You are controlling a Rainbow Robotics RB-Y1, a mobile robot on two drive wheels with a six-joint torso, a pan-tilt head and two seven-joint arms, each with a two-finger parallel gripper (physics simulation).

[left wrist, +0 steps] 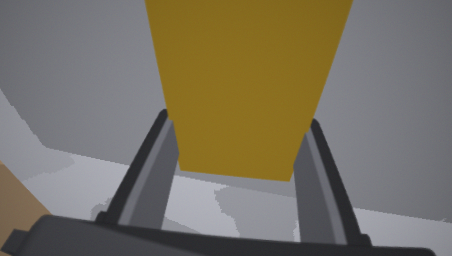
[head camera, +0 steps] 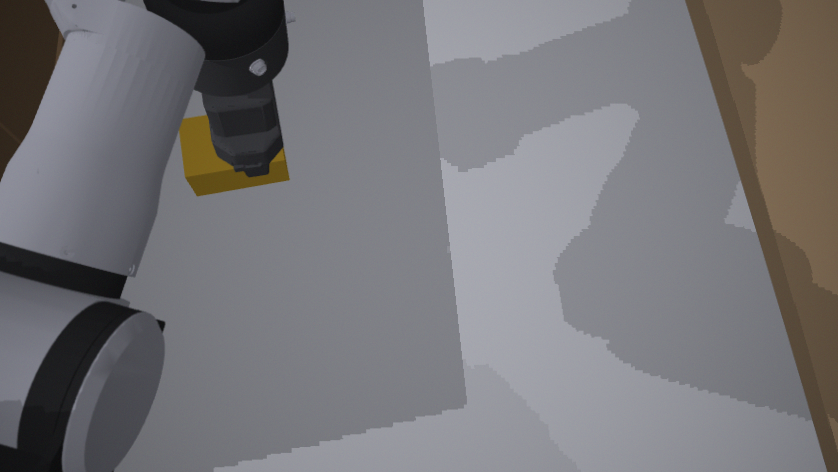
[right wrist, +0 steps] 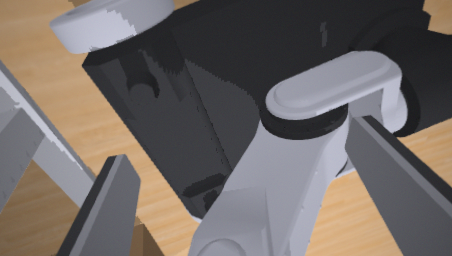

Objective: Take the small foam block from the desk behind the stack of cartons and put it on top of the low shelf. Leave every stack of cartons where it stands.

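Frame: origin at the robot's base, x ahead, y left, z up, level; metres.
Seen in the pictures: left gripper, fingertip midpoint: (left wrist: 237, 127) (head camera: 253, 142); right gripper, fingertip midpoint: (right wrist: 239, 150).
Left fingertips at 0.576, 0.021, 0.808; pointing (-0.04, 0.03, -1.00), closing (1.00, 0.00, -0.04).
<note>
A point is followed by its place in that frame, as x, y, z.
The small foam block, a yellow box shape (head camera: 196, 143) {0.578, 0.070, 0.819} (left wrist: 240, 65) {0.576, 0.060, 0.819}, is between the fingers of my left gripper (head camera: 252, 170) {0.576, 0.020, 0.808} (left wrist: 237, 127) {0.576, 0.020, 0.808}. The left gripper is shut on it, with one finger against each side. The block appears a little above the grey desk top (head camera: 351, 246) {0.484, -0.056, 0.721} (left wrist: 75, 75) {0.412, -0.012, 0.721}; the gap under it is hidden. The gripper covers part of the block in the head view. My right gripper (right wrist: 239, 150) {-0.088, -0.246, 0.514} is open and empty, with its fingers wide apart. The low shelf does not show, and no stack of cartons can be made out for certain.
A tan surface with a brown edge (head camera: 809, 146) {0.480, -0.566, 0.786} runs along the right of the head view. A dark brown surface (head camera: 23, 70) {0.835, 0.310, 0.619} is at upper left. The right wrist view shows the robot's dark base (right wrist: 220, 45) {-0.145, -0.171, 0.169}, wooden floor (right wrist: 45, 30) {0.155, -0.269, 0.001} and a light grey frame (right wrist: 55, 145).
</note>
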